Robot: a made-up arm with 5 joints. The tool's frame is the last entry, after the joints.
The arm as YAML. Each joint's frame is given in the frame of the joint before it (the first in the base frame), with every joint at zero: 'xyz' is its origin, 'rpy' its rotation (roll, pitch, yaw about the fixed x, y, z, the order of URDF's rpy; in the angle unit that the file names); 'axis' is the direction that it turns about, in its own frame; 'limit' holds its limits. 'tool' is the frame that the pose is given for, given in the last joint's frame.
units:
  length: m
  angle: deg
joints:
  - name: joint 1
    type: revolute
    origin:
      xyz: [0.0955, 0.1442, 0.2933]
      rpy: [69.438, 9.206, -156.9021]
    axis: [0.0, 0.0, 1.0]
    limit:
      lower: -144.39
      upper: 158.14
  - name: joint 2
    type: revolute
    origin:
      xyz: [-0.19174, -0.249, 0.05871]
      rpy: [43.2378, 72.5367, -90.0]
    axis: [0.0, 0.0, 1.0]
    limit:
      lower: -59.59
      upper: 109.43
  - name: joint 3
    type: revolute
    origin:
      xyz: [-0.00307, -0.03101, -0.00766]
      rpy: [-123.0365, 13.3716, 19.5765]
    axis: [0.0, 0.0, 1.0]
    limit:
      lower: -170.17
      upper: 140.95
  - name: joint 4
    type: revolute
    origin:
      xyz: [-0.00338, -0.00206, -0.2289]
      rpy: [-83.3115, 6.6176, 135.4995]
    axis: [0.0, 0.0, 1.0]
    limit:
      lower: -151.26
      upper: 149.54
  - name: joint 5
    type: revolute
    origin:
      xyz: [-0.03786, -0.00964, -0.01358]
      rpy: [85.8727, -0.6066, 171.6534]
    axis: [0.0, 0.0, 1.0]
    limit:
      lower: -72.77
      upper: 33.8
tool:
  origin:
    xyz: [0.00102, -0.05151, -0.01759]
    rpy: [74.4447, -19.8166, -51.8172]
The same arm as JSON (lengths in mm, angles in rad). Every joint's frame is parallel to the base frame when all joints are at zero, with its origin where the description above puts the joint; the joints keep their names.
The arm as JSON. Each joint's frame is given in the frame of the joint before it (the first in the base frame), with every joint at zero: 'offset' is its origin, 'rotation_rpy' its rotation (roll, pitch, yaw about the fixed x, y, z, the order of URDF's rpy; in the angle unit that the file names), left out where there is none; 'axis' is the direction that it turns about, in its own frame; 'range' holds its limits. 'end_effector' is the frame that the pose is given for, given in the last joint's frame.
{"length_unit": "mm", "angle_unit": "rad", "chain": [{"id": "joint 1", "offset": [95.5, 144.2, 293.3], "axis": [-0.418996, 0.839192, 0.346697], "range": [-2.5201, 2.7601]}, {"id": "joint 2", "offset": [149.5, 218.6, -179.1], "axis": [0.530395, 0.714093, -0.456895], "range": [-1.04, 1.9099]}, {"id": "joint 3", "offset": [17.9, -7.7, 25.5], "axis": "-x", "range": [-2.97, 2.46]}, {"id": "joint 4", "offset": [228.9, 3.9, 0.7], "axis": [-0.115696, 0.991766, -0.054898], "range": [-2.64, 2.61]}, {"id": "joint 5", "offset": [-12.3, -17.1, -35.6], "axis": [0.981932, 0.188206, 0.019701], "range": [-1.2701, 0.5899]}], "end_effector": {"offset": [-7.6, -53.9, 1.0], "rotation_rpy": [-0.0124, 0.5707, -0.9528]}}
